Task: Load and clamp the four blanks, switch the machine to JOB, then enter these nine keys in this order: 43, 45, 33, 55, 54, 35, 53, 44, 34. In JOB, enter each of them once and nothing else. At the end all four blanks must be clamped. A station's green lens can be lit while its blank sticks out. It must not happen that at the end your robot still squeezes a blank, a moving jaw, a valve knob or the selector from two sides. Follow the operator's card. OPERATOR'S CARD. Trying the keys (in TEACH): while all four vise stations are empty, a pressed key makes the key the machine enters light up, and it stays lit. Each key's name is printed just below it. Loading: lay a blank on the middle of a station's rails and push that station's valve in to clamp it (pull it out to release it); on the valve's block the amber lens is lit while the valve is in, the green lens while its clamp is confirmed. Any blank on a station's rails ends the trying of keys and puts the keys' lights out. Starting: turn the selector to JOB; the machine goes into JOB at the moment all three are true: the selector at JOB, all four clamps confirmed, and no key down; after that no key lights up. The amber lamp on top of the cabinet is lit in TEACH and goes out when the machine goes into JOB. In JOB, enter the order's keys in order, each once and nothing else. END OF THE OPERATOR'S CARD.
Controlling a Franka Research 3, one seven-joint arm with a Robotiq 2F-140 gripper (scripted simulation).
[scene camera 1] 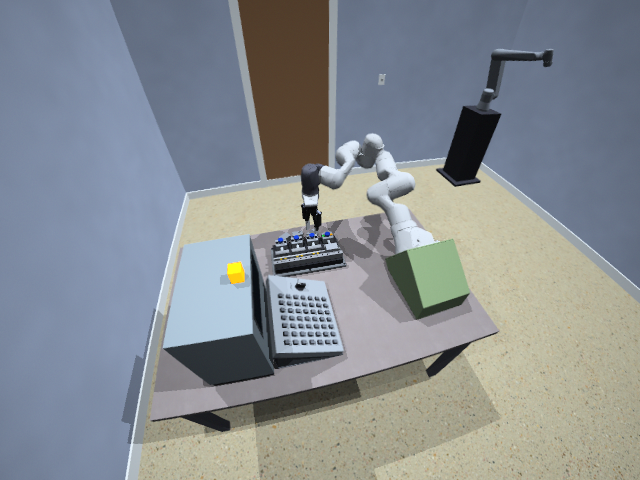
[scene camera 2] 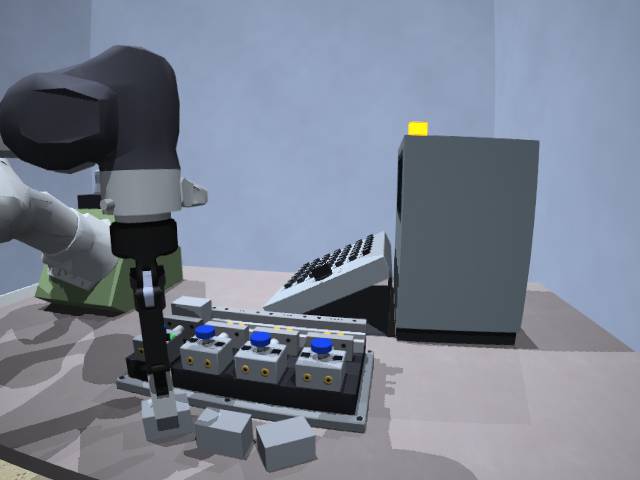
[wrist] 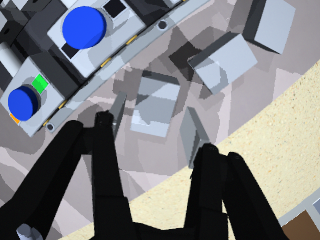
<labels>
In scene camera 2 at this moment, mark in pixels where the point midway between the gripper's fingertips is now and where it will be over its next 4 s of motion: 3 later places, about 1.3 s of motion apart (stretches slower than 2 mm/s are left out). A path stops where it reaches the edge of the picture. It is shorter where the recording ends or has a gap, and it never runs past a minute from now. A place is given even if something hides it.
My gripper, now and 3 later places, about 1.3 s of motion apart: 164, 400; 165, 409; 166, 376; 169, 284
</labels>
